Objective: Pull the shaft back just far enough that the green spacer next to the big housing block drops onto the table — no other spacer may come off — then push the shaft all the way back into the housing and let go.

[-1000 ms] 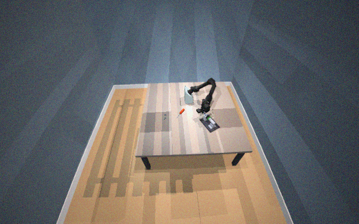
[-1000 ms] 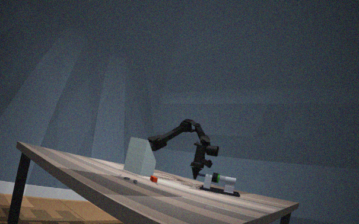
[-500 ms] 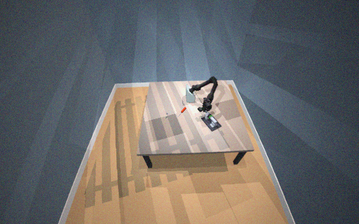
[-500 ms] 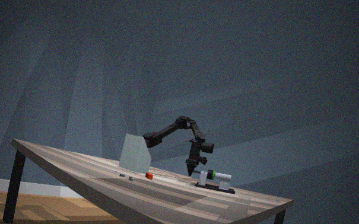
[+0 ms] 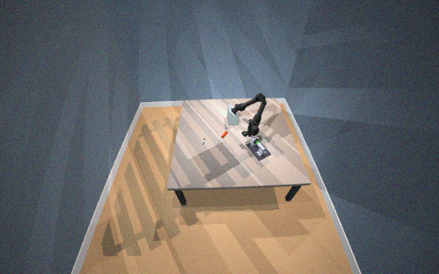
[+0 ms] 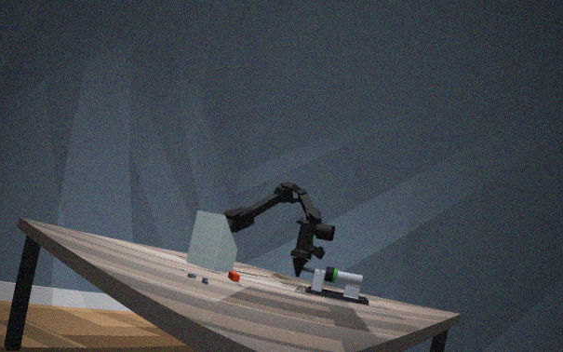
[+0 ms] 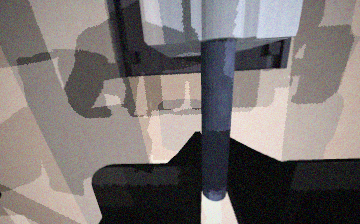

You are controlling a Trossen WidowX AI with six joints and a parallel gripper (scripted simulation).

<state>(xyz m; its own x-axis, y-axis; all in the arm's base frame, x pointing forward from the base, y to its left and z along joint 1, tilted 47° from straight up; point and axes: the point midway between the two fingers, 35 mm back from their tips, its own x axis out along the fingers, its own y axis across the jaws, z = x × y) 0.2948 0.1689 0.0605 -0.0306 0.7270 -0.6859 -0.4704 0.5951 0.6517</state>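
Right now the dark blue shaft is 6 cm ahead of my gripper tip, 3 cm to the left of it and 3 cm above it. Round my gripper tip: green spacer 12 cm ahead, 6 cm to the left, 3 cm above; dark spacer 10 cm ahead, 6 cm to the left, 3 cm above; red-handled screwdriver 3 cm behind, 29 cm to the right, 4 cm below.
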